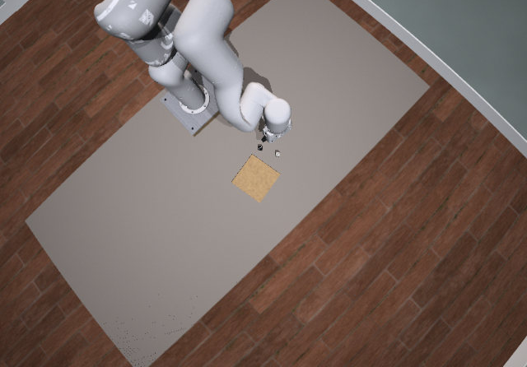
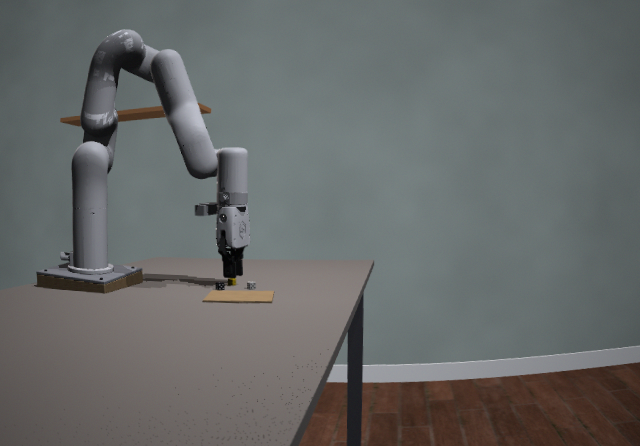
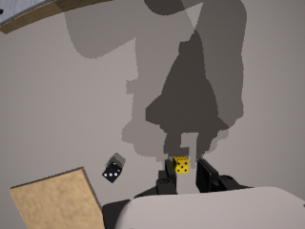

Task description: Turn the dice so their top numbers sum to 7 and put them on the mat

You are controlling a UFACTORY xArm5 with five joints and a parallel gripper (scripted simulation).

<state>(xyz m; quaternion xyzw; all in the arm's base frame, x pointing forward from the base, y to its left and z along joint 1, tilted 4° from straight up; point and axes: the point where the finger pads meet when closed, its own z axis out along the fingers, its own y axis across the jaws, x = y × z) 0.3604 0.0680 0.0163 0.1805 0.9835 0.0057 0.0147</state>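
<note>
Now: the yellow die 3 cm below my hand. Round my hand: white die 6 cm to the right, 5 cm ahead, 3 cm below; then black die 8 cm to the right, 3 cm below, 2 cm behind; then tan mat 18 cm to the right, 4 cm below, 3 cm ahead.
</note>
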